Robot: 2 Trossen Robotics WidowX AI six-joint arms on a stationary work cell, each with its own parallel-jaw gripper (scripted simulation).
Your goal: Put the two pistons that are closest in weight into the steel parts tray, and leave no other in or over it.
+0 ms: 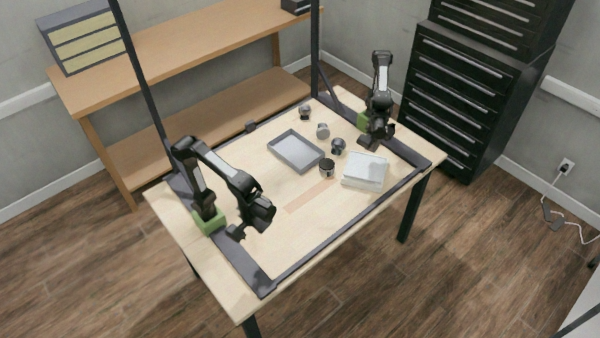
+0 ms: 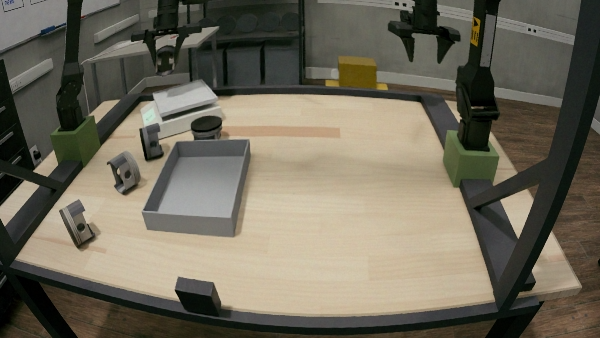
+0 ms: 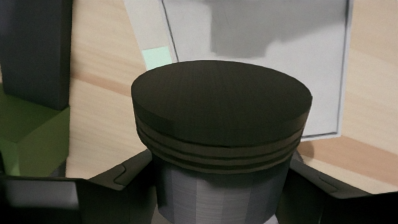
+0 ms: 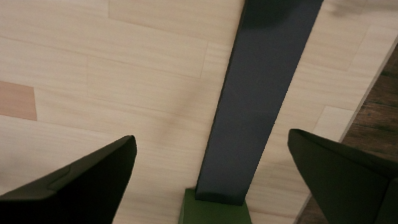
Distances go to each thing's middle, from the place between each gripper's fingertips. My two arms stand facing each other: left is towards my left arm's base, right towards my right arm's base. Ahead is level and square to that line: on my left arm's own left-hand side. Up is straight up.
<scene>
My left gripper is now 29 cm past the steel parts tray (image 2: pixel 199 178), 18 cm to the left of it and 19 cm above it. Round my left hand: white scale (image 2: pixel 179 122) 2 cm ahead, 2 cm to the right, 16 cm below; grey pan (image 2: pixel 170 100) 2 cm ahead, 3 cm to the right, 15 cm below.
The steel parts tray lies 45 cm to the left of my right hand, 34 cm behind it and 19 cm below it. Round my right hand: white scale: 61 cm to the left, 16 cm below, 3 cm behind; grey pan: 60 cm to the left, 14 cm below, 3 cm behind.
</scene>
